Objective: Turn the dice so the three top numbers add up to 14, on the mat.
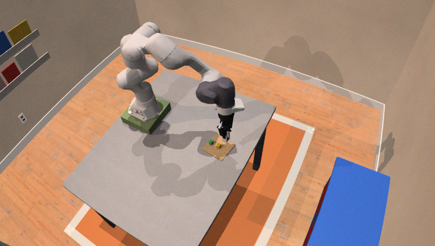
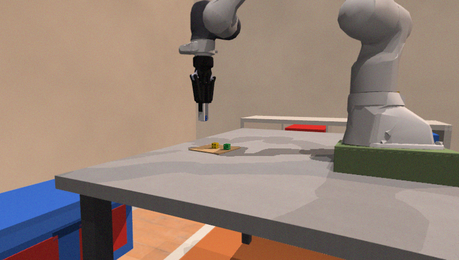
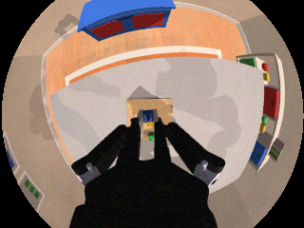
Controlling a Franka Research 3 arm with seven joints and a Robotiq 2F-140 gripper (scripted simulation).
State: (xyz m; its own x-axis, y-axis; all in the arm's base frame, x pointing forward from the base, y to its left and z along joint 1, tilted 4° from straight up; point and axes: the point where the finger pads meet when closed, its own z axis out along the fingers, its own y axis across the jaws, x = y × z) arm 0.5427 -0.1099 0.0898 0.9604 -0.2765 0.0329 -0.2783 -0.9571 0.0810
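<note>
The yellow die is 13 cm below my hand, 5 cm behind it and 1 cm to the left of it. Also, from my hand: tan mat (14 cm below, 5 cm behind, 1 cm to the left); then blue die (2 cm below); then green die (13 cm below, 10 cm behind, 2 cm to the left).
</note>
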